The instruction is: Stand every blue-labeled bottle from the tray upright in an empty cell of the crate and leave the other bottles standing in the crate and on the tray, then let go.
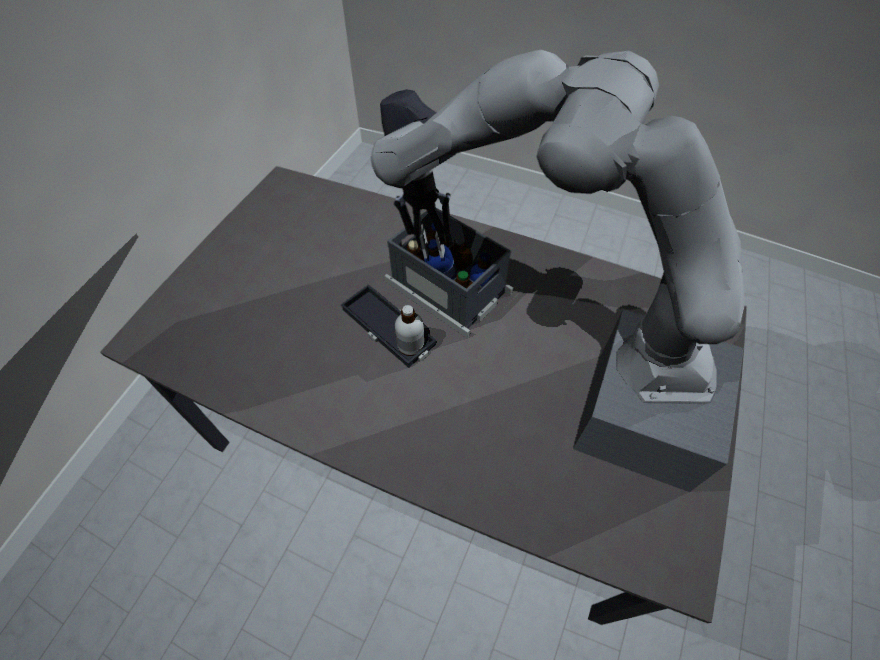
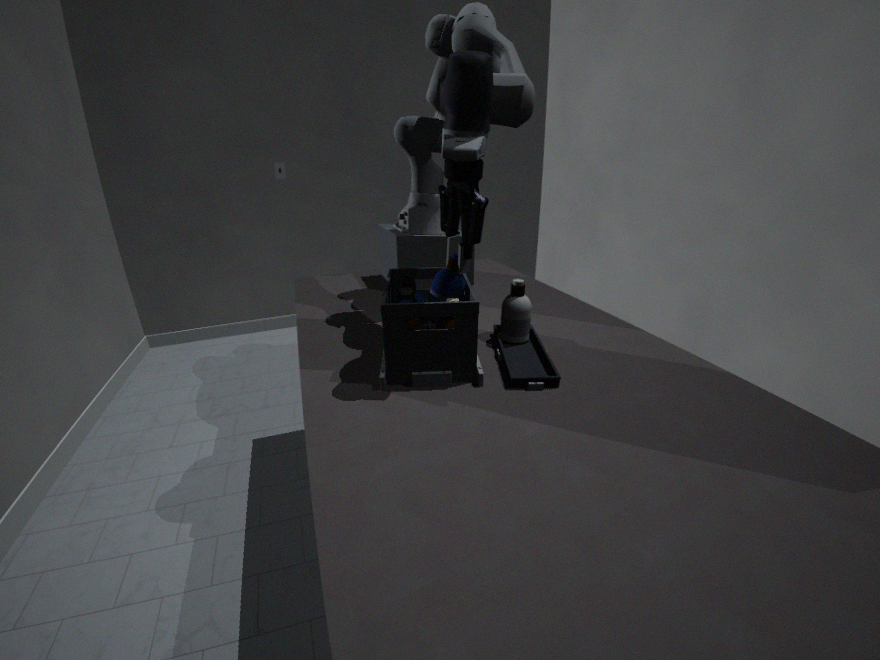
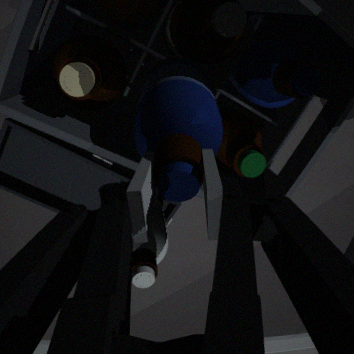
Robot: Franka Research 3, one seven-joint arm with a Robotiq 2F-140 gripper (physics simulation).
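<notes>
A blue bottle (image 1: 440, 260) (image 2: 447, 284) (image 3: 180, 110) with a blue cap is in the crate (image 1: 462, 301) (image 2: 430, 355), its shoulder at rim height and higher than a second blue bottle (image 1: 484, 271) (image 2: 410, 299) (image 3: 267, 96). It leans slightly; its base is hidden. My gripper (image 1: 434, 250) (image 3: 179, 169) reaches down from above and is shut on its neck and cap. A white bottle (image 1: 410, 334) (image 2: 516, 317) (image 3: 144, 277) stands upright on the tray (image 1: 368, 321) (image 2: 526, 360) (image 3: 55, 170).
Also in the crate are a green-capped brown bottle (image 1: 462, 276) (image 3: 253, 164), a cream-capped brown bottle (image 1: 412, 245) (image 3: 77, 80) and a dark-capped bottle (image 3: 229, 20). Crate walls and dividers surround the bottles. The tray lies beside the crate's long side.
</notes>
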